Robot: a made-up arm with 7 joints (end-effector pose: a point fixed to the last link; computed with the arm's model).
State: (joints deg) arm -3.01 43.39 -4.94 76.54 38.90 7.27 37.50
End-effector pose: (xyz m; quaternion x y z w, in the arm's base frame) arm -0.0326 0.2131 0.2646 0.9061 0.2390 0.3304 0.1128
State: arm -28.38 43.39 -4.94 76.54 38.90 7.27 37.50
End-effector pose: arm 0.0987 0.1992 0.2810 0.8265 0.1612 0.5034 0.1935
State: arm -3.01 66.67 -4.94 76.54 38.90 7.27 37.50
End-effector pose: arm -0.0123 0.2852 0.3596 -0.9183 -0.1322 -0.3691 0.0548
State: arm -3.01 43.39 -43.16 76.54 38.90 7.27 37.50
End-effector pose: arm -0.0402 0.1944 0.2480 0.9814 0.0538 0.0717 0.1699
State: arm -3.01 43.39 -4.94 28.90 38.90 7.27 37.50
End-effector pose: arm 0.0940 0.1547 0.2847 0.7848 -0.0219 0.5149 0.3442
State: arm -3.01 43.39 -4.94 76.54 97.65 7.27 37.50
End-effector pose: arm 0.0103 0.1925 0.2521 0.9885 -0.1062 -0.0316 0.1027
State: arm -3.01 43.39 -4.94 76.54 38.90 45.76 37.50
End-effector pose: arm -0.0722 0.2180 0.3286 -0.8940 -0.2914 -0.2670 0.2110
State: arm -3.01 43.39 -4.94 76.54 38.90 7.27 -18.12
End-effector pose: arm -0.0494 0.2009 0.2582 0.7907 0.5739 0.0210 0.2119
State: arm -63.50 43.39 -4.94 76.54 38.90 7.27 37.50
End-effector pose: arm 0.2411 0.1592 0.3886 0.6510 0.0414 0.7007 0.2888
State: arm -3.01 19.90 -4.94 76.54 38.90 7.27 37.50
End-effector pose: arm -0.0462 0.1075 0.2050 0.8559 0.3368 0.2777 0.2771
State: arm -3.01 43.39 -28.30 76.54 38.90 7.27 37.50
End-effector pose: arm -0.0353 0.2014 0.2538 0.9647 0.1277 0.1748 0.1496
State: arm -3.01 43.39 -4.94 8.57 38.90 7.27 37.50
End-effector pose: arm 0.1271 0.1145 0.3176 0.6903 -0.1347 0.5682 0.4271
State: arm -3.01 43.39 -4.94 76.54 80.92 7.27 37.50
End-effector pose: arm 0.0010 0.2015 0.2587 0.9912 -0.0067 0.0749 0.1085
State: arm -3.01 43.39 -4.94 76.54 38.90 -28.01 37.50
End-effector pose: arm 0.0100 0.1718 0.2287 0.8280 0.1674 0.3562 0.3994
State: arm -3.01 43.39 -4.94 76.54 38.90 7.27 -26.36
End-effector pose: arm -0.0513 0.1982 0.2587 0.7569 0.6138 -0.0270 0.2228
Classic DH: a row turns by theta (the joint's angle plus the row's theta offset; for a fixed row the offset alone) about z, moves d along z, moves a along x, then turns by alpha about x. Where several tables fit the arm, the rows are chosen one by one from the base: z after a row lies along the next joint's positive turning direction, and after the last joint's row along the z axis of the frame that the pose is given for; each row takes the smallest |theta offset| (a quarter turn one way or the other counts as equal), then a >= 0, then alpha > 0; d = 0 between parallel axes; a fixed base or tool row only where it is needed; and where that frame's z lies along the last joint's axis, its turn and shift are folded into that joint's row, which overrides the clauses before.
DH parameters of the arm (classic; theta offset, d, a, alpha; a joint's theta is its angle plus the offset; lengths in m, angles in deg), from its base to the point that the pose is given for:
base (fixed): -4.07 0.5194 -0.0196 -74.51
joint 1: -75.12 0.004 -0.0311 -90
joint 2: 74 -0.0046 0.0155 90
joint 3: 90 -0.1265 0.0182 -90
joint 4: 90 -0.0381 0.0086 90
joint 5: 0 0.0665 -0.0013 -90
joint 6: -90 0.0243 0.0886 90
joint 7: 69.32 -0.0657 -0.0007 31.3
tool (fixed): -19.73 0.0448 0 0

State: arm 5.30 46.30 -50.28 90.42 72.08 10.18 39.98
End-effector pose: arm -0.0876 0.2118 0.2759 0.9454 -0.1327 -0.2902 0.0665
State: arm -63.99 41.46 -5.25 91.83 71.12 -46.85 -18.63
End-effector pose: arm 0.2528 0.0638 0.3284 0.8344 -0.0118 -0.0327 0.5501
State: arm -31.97 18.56 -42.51 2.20 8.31 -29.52 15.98
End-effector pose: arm 0.1341 -0.1321 0.3801 0.1919 -0.2388 0.1527 0.9396
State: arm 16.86 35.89 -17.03 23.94 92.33 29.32 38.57
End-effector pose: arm 0.0248 0.0982 0.2851 0.9124 -0.3149 0.2092 0.1568
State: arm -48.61 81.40 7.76 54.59 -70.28 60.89 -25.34
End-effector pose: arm 0.1741 0.1881 0.3784 -0.0095 0.5126 0.3229 0.7956
